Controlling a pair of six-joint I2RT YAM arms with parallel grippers.
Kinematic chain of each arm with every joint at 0, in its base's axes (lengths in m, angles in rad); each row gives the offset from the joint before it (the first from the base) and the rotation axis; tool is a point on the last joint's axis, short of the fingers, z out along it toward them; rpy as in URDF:
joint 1: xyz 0 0 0.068 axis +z
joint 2: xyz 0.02 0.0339 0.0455 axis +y
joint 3: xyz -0.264 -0.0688 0 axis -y
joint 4: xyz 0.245 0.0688 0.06 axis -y
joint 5: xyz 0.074 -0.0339 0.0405 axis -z
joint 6: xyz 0.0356 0 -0.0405 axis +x
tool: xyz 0 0 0 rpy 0 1.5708 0
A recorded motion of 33 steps. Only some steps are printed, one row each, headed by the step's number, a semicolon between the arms.
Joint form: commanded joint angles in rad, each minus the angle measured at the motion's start. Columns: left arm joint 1, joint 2, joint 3, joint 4, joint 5, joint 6; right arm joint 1, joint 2, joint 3, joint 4, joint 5, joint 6.
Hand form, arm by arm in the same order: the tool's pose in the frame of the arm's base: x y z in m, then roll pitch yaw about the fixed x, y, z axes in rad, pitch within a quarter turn. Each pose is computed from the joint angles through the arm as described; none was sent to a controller.
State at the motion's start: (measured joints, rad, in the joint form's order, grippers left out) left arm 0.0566 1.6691 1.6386 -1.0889 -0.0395 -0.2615; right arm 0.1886 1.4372 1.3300 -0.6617 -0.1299 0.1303
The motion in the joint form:
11: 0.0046 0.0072 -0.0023 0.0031 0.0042 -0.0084; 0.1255 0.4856 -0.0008 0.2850 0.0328 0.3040
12: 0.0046 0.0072 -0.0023 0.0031 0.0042 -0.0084; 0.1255 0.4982 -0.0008 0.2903 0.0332 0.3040
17: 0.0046 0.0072 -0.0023 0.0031 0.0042 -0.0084; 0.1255 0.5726 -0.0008 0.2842 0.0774 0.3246
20: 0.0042 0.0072 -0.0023 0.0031 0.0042 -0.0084; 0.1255 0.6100 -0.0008 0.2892 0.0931 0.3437
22: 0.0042 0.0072 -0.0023 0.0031 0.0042 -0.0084; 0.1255 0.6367 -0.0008 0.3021 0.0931 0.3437
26: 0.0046 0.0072 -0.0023 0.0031 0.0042 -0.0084; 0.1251 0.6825 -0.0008 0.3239 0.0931 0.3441
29: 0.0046 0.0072 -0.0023 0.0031 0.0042 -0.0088; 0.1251 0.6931 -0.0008 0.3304 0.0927 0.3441
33: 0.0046 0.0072 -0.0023 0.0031 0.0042 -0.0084; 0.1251 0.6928 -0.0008 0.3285 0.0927 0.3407
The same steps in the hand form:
11: 0.3415 0.0222 0.3273 -3.0487 0.4372 -2.7818; 0.3884 0.1298 0.1837 2.7803 0.4994 2.9584
12: 0.3415 0.0222 0.3273 -3.0487 0.4372 -2.7818; 0.3897 0.1302 0.1791 2.7846 0.4932 2.9602
17: 0.3415 0.0222 0.3273 -3.0487 0.4372 -2.7818; 0.3933 0.1297 0.1495 2.8548 0.4341 2.9509
20: 0.3415 0.0220 0.3273 -3.0487 0.4372 -2.7822; 0.3949 0.1297 0.1349 2.8772 0.4074 2.9358
22: 0.3415 0.0220 0.3273 -3.0487 0.4372 -2.7822; 0.3966 0.1302 0.1250 2.8846 0.3954 2.9387
26: 0.3415 0.0222 0.3273 -3.0487 0.4372 -2.7818; 0.3988 0.1307 0.1078 2.8972 0.3744 2.9427
29: 0.3415 0.0222 0.3273 -3.0485 0.4371 -2.7814; 0.3993 0.1309 0.1038 2.8990 0.3707 2.9435
33: 0.3415 0.0222 0.3273 -3.0487 0.4372 -2.7818; 0.3991 0.1309 0.1039 2.9012 0.3701 2.9473

